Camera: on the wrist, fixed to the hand. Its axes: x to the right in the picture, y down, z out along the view.
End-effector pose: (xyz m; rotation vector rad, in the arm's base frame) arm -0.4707 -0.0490 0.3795 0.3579 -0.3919 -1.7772
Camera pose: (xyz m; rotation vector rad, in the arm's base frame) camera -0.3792 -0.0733 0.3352 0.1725 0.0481 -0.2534
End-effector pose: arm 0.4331 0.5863 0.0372 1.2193 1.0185 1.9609
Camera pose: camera 0.3506 0.5319 0.0712 -0.9689 0.1901 -2.3284
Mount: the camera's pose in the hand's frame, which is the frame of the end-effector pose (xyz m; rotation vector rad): 0.0038 0.0651 -0.0817 -0.3136 0.5076 1.4787
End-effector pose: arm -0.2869 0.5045 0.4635 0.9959 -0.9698 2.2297
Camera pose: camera -0.3677 0.5281 0.4015 0.5585 1.5105 -2.1286
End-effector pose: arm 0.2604 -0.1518 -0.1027 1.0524 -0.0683 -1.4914
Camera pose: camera 0.3618 -0.1288 -0.1136 0.7385 -0.1909 0.1100
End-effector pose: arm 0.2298 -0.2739 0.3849 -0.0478 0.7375 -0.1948
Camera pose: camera 0.1880 -0.2087 0.3147 0.2604 1.1276 1.3637
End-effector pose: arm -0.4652 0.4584 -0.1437 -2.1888 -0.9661 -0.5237
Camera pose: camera -0.4203 0.3693 -0.1126 -2.1780 1.0535 -0.4147
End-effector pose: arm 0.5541 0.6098 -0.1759 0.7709 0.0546 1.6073
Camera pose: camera 0.4569 0.6313 -0.2077 0.0084 -0.5045 3.0696
